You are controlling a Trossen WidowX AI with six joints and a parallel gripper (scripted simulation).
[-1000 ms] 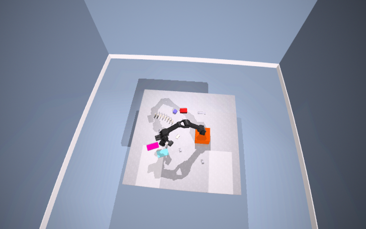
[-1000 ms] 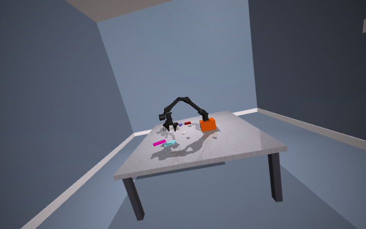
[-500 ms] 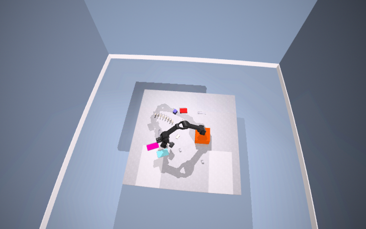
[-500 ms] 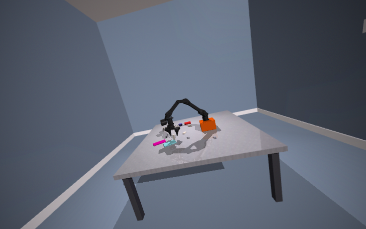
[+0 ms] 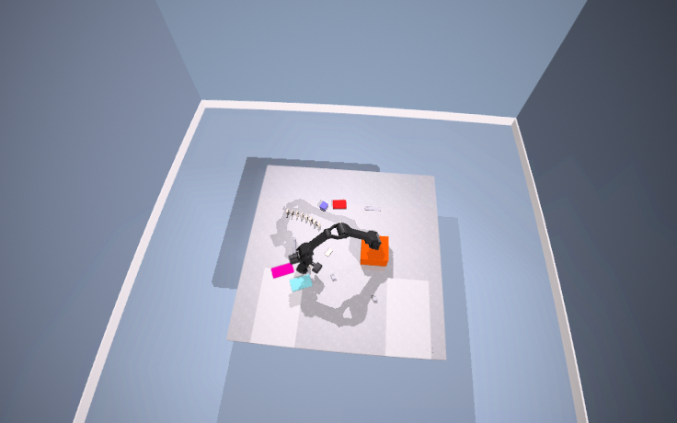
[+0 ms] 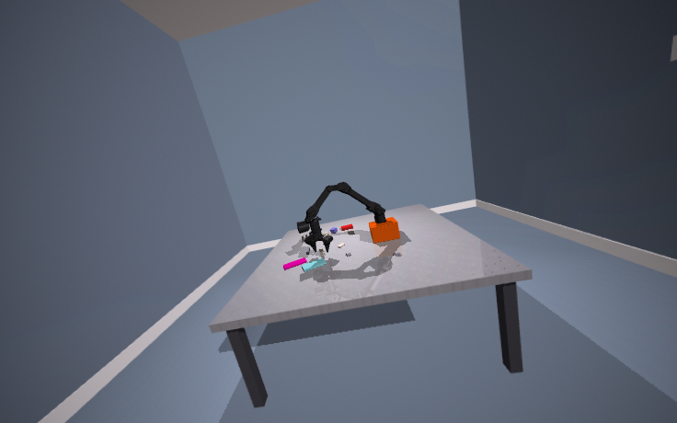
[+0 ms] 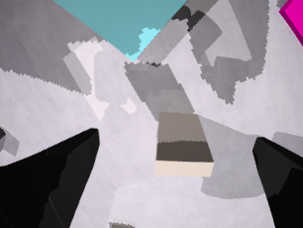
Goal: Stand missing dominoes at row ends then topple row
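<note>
My gripper tip is now 11 cm to the right of the cyan block, 2 cm short of it and 2 cm above it. Round my gripper tip: purple block: 46 cm to the right, 5 cm ahead, 1 cm below; then magenta tile: 16 cm ahead, 7 cm to the left, 3 cm below; then red block: 51 cm to the right, 6 cm behind, 2 cm below.
</note>
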